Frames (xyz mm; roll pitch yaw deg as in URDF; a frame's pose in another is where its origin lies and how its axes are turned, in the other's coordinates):
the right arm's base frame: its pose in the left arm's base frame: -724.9 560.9 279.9 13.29 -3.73 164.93
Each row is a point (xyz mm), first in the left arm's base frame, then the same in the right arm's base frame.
Working: the left arm's base frame: its pose in the right arm's base frame: -862.2 292.1 -299.5 11.95 -6.94 -166.09

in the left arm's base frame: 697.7 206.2 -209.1
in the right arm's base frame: -1494.6 -116.9 -375.8
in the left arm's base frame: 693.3 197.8 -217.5
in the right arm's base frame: -1493.1 -109.8 -386.2
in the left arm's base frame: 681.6 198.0 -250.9
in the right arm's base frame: -1483.9 -114.9 -420.0
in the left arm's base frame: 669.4 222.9 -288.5
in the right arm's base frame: -1468.2 -144.1 -452.9
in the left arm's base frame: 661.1 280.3 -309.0
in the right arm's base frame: -1446.6 -201.0 -462.0
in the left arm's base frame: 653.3 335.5 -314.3
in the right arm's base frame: -1425.1 -252.4 -456.8
